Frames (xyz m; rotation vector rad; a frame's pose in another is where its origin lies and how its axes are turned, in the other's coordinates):
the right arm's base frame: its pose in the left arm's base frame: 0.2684 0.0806 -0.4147 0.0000 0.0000 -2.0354
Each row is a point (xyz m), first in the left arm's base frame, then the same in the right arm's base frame.
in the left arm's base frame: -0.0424 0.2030 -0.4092
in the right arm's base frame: 0.0298 -0.3327 0.0055
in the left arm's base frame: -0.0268 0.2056 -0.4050
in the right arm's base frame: 0.0205 -0.3199 0.0097
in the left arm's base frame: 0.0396 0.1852 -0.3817
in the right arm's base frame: 0.0090 -0.2514 0.0330
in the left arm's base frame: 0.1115 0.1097 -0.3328
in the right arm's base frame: 0.0443 -0.1533 0.0819
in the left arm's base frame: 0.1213 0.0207 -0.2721
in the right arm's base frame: 0.1195 -0.1047 0.1426
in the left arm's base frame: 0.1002 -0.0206 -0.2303
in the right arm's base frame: 0.1658 -0.1050 0.1844
